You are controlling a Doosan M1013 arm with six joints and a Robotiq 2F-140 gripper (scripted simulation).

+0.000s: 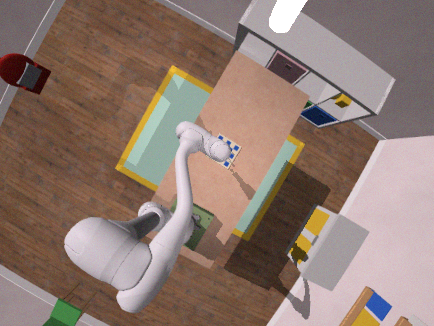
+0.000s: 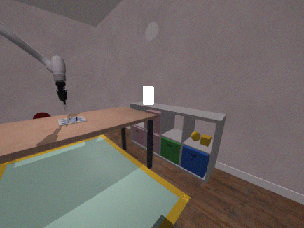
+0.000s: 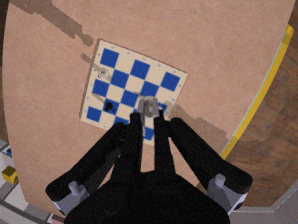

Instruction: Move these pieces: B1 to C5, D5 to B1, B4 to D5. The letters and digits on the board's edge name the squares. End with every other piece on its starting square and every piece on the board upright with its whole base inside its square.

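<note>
My hand is 4 cm short of the chessboard, 4 cm to the left of it and 16 cm above it. Round my hand: dark chess piece: 7 cm ahead, 9 cm to the right, 14 cm below.
</note>
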